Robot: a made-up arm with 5 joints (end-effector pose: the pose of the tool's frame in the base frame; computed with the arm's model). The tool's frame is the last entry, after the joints.
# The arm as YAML. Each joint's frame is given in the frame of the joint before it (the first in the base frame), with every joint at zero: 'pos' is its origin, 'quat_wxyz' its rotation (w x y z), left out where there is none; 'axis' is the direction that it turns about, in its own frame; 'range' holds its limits. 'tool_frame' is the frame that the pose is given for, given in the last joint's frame.
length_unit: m
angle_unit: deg
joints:
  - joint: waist
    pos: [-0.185, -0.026, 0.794]
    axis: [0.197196, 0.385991, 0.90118]
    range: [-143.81, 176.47]
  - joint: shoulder
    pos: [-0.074, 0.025, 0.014]
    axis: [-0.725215, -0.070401, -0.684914]
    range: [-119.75, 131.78]
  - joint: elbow
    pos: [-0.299, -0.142, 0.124]
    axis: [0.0, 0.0, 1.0]
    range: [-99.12, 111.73]
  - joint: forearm
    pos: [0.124, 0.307, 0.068]
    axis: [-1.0, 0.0, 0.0]
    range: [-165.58, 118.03]
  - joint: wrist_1
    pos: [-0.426, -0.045, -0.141]
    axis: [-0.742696, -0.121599, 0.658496]
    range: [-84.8, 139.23]
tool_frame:
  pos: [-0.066, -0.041, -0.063]
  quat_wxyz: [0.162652, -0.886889, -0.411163, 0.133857]
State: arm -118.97 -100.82 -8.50 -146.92 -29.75
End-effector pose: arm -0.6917 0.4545 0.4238 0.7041 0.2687 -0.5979 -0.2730
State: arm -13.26 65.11 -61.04 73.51 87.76
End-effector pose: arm -0.1887 0.4607 0.7671 0.0769 -0.2822 0.3578 0.8868
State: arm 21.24 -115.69 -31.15 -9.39 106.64
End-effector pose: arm -0.2991 -0.4592 0.6712 0.0949 -0.1292 -0.9307 -0.3288
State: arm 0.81 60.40 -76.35 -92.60 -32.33
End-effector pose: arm 0.0690 0.2224 0.7561 0.1613 -0.5280 -0.0938 -0.8285
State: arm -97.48 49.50 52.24 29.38 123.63
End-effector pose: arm 0.1185 0.6131 0.5681 0.2037 0.2288 0.1567 -0.9389
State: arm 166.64 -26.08 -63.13 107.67 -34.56
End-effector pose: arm 0.3879 -0.0022 0.9303 0.3172 0.0962 0.9236 -0.1925
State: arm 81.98 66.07 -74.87 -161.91 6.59
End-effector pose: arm -0.4139 0.3300 0.9737 0.6416 -0.2056 -0.4196 -0.6083
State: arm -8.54 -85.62 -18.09 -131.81 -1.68
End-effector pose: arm -0.7634 -0.4202 1.0898 0.9427 0.3030 -0.0838 -0.1118
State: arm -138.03 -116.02 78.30 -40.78 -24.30
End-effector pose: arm -0.4104 -0.4180 0.0544 0.0060 -0.5483 -0.8317 0.0871
